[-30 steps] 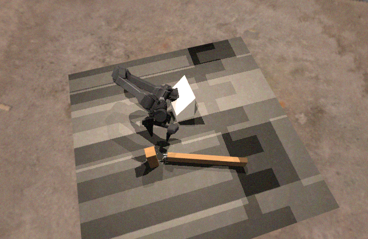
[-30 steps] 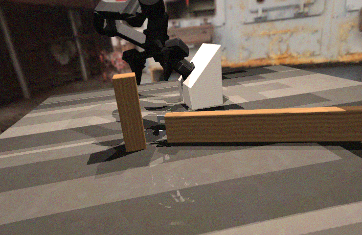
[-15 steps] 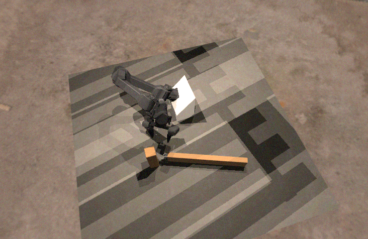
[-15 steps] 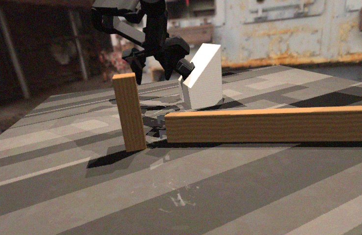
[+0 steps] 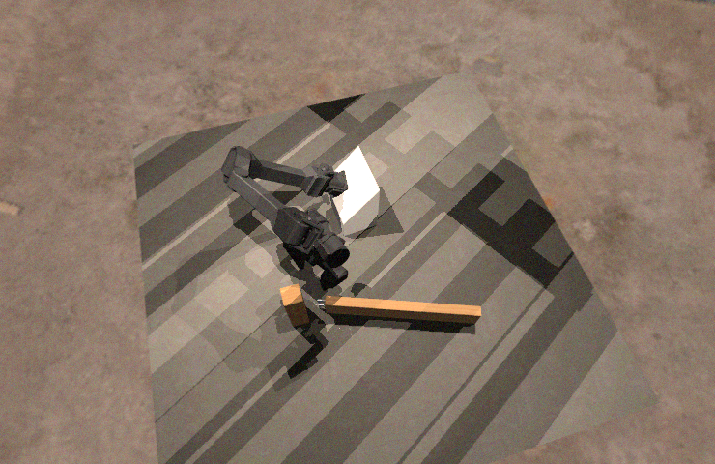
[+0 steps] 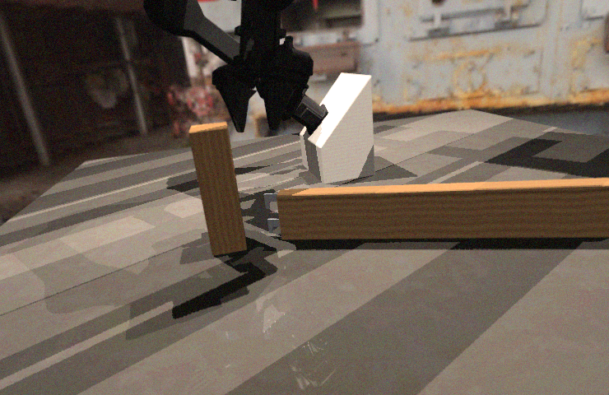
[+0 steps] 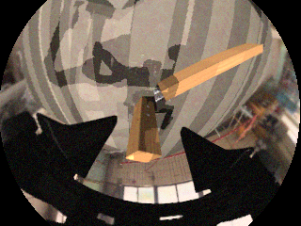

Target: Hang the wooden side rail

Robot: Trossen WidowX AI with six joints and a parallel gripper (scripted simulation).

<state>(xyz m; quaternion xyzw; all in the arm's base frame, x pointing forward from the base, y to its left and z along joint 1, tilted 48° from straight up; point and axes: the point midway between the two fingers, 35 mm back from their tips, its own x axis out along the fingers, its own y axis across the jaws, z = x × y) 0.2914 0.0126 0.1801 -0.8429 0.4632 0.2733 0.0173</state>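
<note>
My gripper tip is now 40 mm short of the headboard post, 60 mm to the left of it and 70 mm above it.
</note>
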